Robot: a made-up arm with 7 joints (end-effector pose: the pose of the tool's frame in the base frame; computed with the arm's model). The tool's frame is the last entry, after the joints.
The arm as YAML. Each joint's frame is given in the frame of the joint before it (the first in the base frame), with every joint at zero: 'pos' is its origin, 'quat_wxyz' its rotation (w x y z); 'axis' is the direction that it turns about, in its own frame. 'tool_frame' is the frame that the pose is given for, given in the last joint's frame.
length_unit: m
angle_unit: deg
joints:
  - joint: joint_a
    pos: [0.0, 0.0, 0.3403]
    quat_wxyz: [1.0, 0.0, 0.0, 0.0]
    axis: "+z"
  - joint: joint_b
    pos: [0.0, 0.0, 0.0]
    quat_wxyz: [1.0, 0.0, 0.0, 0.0]
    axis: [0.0, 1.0, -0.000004]
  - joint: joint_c
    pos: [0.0, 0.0, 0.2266]
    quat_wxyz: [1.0, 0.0, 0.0, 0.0]
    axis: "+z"
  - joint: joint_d
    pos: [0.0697, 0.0, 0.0]
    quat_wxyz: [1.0, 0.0, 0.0, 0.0]
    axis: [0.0, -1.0, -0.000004]
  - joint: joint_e
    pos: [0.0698, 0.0, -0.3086]
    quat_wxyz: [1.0, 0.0, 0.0, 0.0]
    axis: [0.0, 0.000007, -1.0]
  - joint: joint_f
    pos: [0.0, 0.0, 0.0]
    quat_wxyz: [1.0, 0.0, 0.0, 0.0]
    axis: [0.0, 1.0, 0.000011]
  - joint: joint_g
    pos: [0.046, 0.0, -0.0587]
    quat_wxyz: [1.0, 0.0, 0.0, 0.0]
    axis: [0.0, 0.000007, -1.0]
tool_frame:
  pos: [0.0, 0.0, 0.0]
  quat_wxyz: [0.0, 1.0, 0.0, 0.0]
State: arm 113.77 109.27 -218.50 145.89 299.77 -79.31 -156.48
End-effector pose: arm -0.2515 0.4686 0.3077 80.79 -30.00 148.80
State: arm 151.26 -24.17 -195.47 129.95 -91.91 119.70 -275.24
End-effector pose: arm 0.2974 -0.3257 0.6869 -94.51 -76.78 112.58
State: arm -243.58 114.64 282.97 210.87 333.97 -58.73 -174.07
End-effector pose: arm -0.3520 0.2515 0.1800 -99.94 17.15 114.57
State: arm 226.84 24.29 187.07 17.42 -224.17 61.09 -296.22
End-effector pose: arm 0.1560 0.2443 0.3524 87.57 56.06 179.02
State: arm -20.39 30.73 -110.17 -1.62 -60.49 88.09 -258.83
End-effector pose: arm -0.1556 -0.0253 0.2694 68.28 -32.07 -151.89
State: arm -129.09 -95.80 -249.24 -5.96 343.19 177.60 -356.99
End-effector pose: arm 0.0352 -0.0637 0.3324 98.39 -39.85 131.81
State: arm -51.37 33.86 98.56 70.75 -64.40 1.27 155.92
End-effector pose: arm 0.3512 0.2587 0.5568 -105.09 34.62 -42.90
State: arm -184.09 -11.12 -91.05 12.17 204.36 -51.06 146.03
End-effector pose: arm -0.0324 0.1400 0.2714 -139.03 24.77 109.72
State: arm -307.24 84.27 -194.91 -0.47 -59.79 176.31 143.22
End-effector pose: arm -0.0781 0.0137 0.4347 -65.53 -81.37 -58.74
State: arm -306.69 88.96 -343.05 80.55 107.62 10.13 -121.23
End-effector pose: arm 0.0589 0.2447 -0.0946 -152.92 -1.02 67.07
